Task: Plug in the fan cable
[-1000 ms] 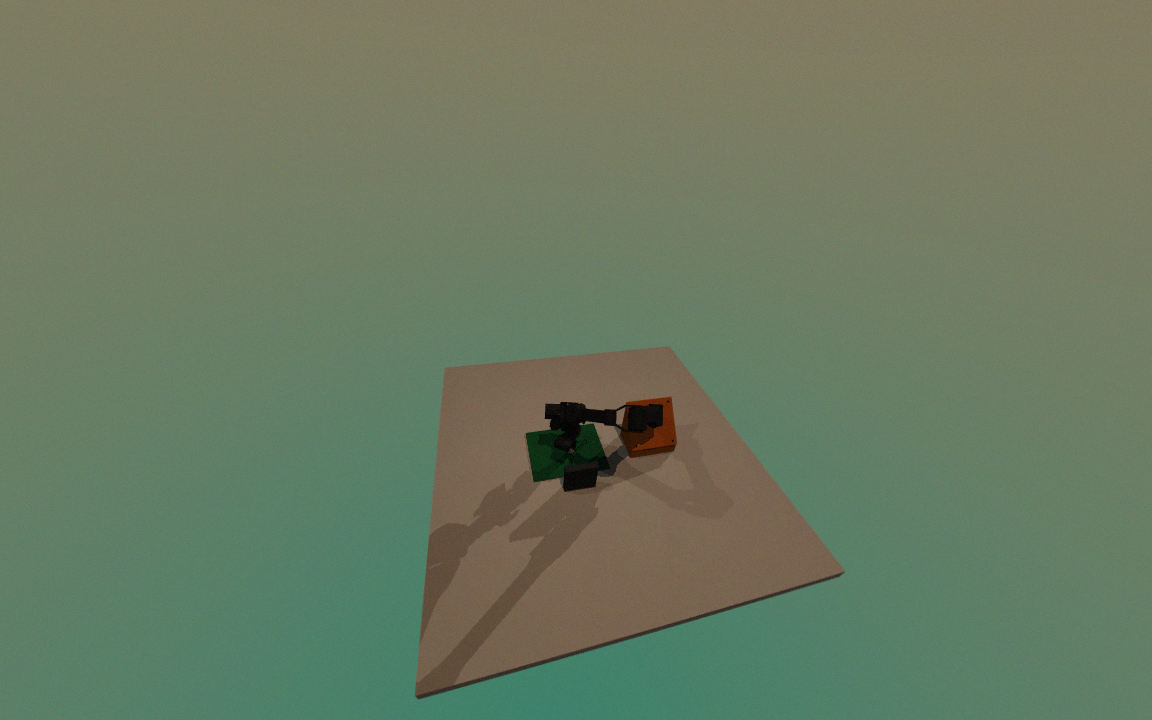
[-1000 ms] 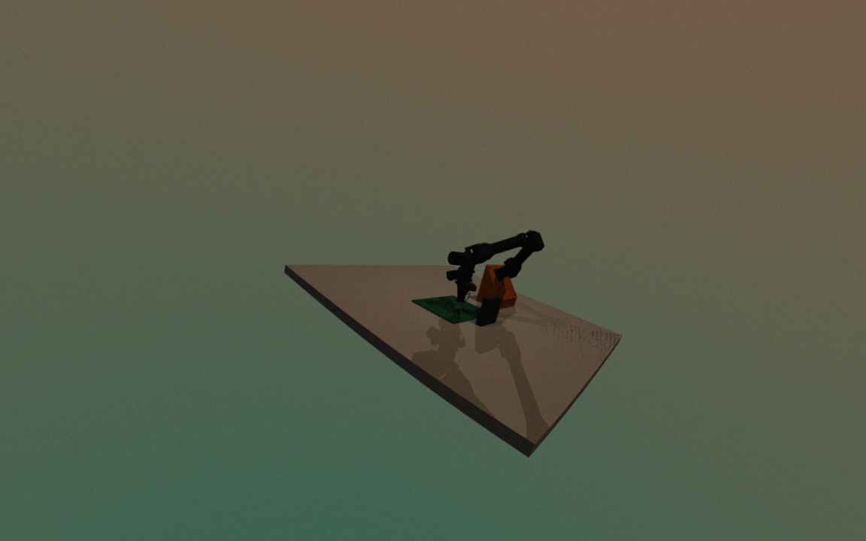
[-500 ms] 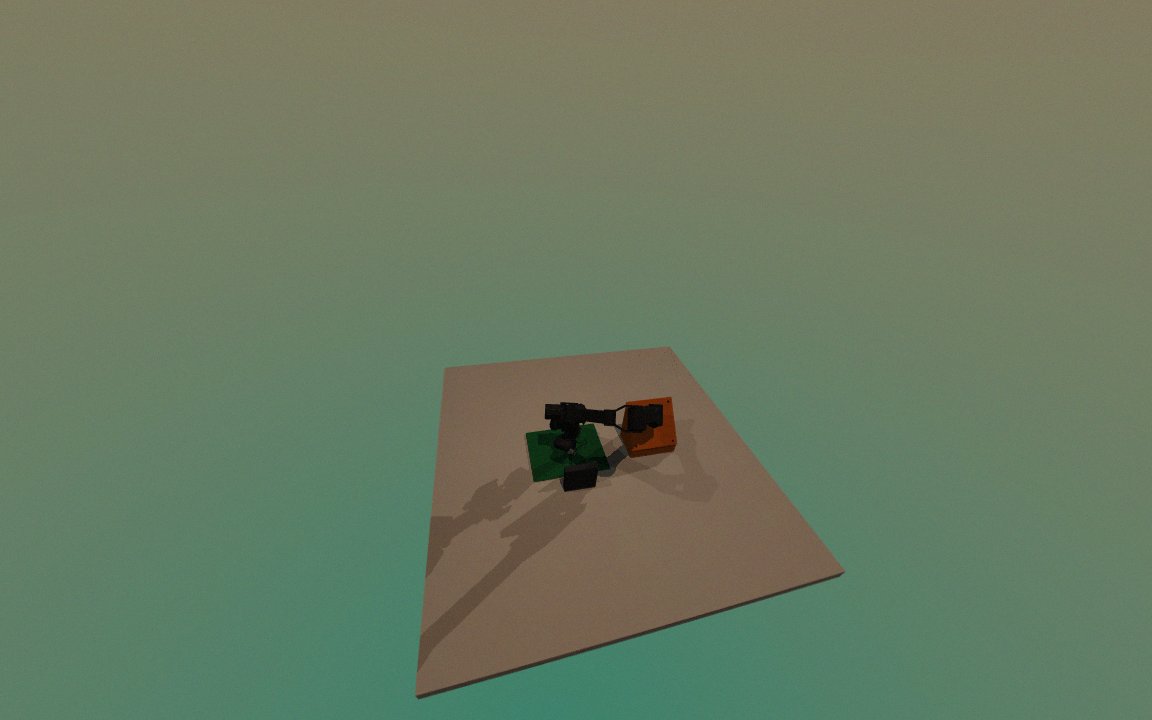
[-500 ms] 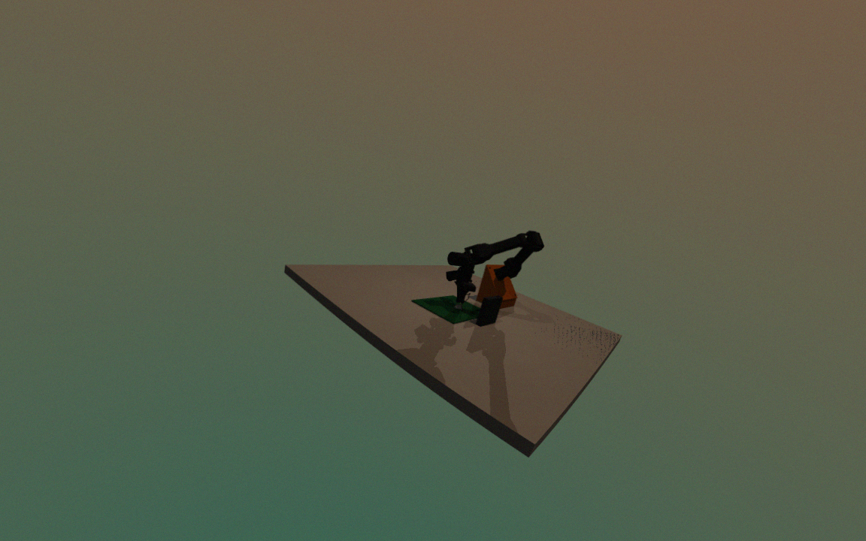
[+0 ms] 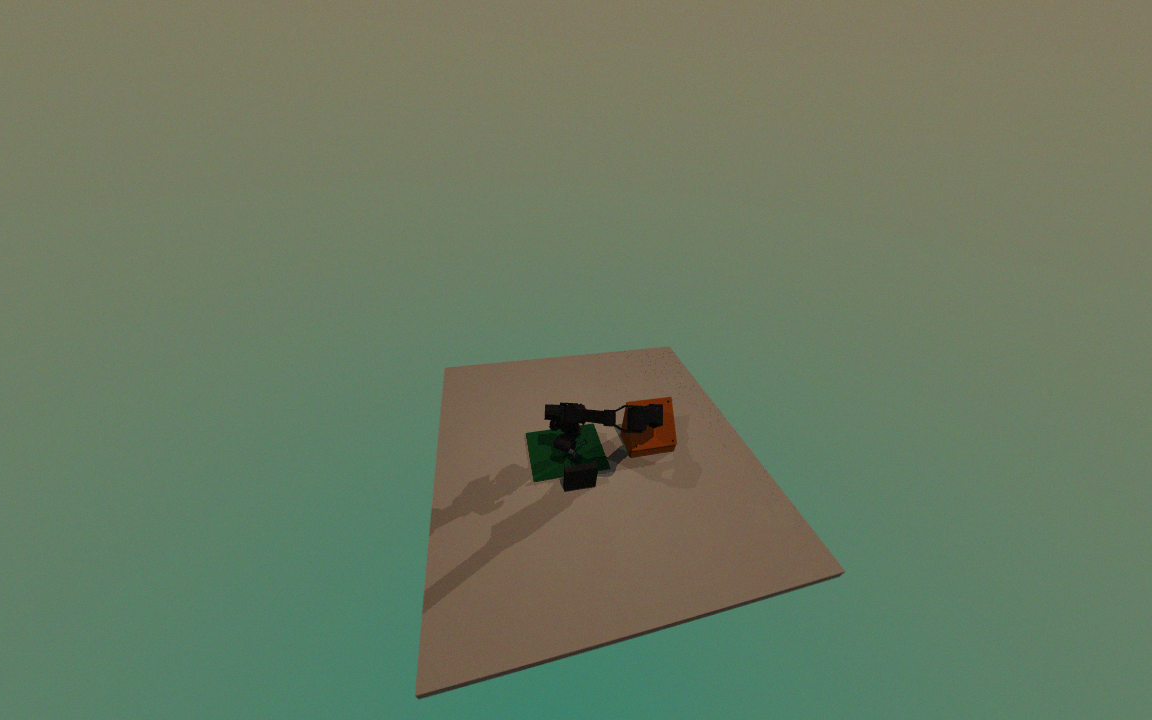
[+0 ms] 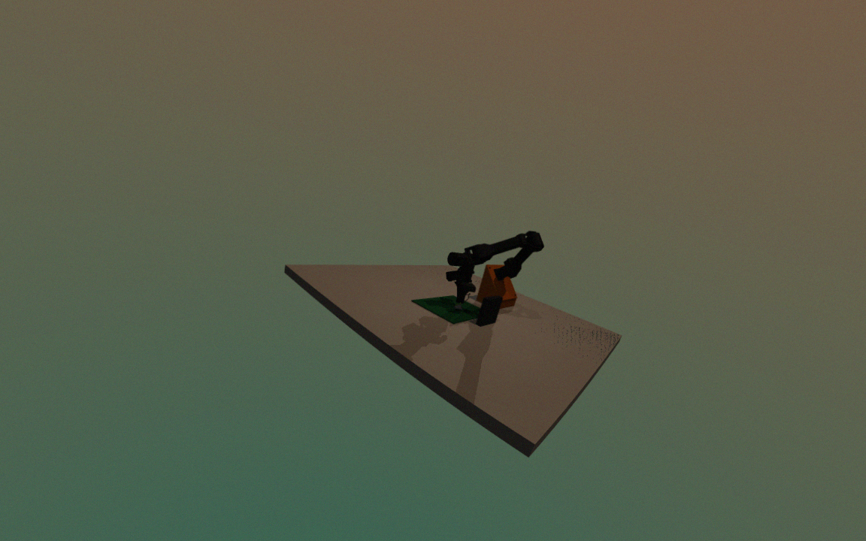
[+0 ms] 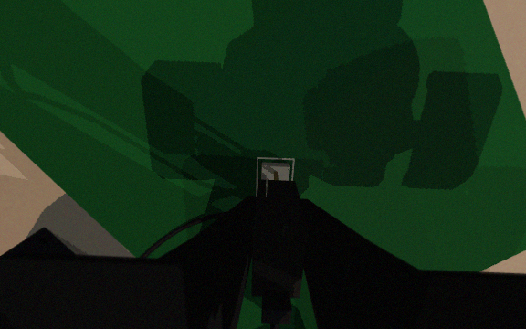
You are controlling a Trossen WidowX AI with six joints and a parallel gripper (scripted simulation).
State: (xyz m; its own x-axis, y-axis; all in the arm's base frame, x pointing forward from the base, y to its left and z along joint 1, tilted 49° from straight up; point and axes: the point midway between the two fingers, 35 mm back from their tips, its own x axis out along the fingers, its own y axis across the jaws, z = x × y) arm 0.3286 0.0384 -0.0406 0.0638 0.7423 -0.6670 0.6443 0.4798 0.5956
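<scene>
The white four-pin fan header is 4 cm below my gripper tip and 1 cm behind it. Round my gripper tip: green board 6 cm below, 1 cm to the right, 1 cm ahead; black fan 16 cm to the left, 2 cm above; black fan plug 1 cm behind, 1 cm above.
</scene>
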